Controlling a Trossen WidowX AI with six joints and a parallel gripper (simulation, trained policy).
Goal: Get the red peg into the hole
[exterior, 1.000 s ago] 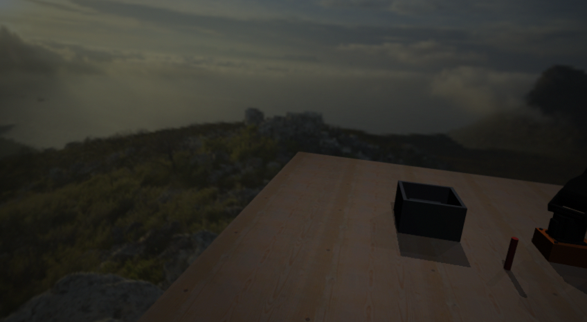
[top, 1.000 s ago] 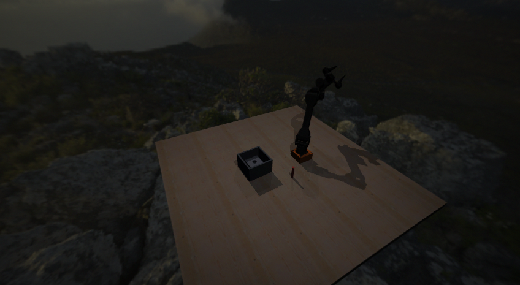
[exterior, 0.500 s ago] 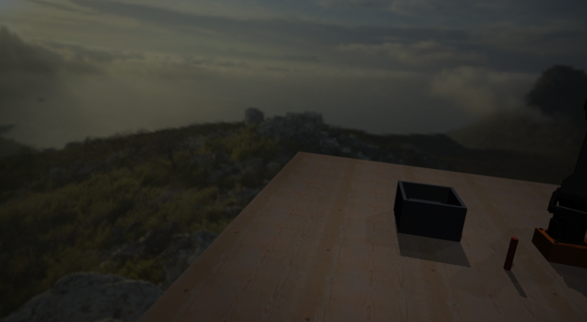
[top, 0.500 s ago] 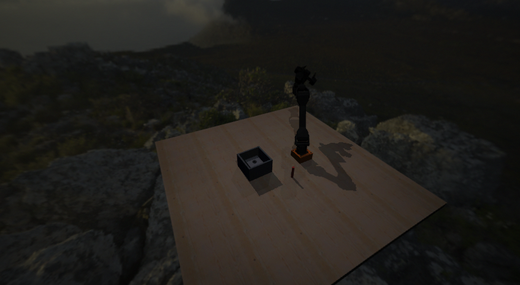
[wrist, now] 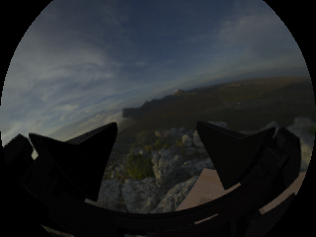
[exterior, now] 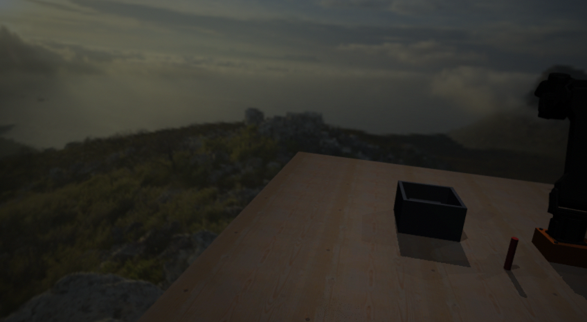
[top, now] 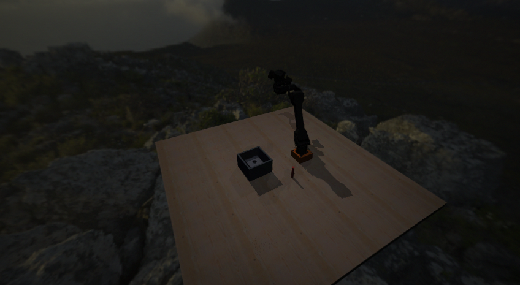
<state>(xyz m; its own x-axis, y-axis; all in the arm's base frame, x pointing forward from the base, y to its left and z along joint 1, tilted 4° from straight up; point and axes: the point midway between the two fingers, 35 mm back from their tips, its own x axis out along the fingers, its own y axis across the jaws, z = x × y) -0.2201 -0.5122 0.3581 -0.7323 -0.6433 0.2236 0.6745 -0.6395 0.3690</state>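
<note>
Right now the red peg is 67 cm to the left of my gripper tip, 41 cm ahead of it and 34 cm below it. The rest, counted from my gripper tip: dark box 57 cm ahead, 48 cm to the left, 35 cm below; grey plate 57 cm ahead, 48 cm to the left, 33 cm below.
</note>
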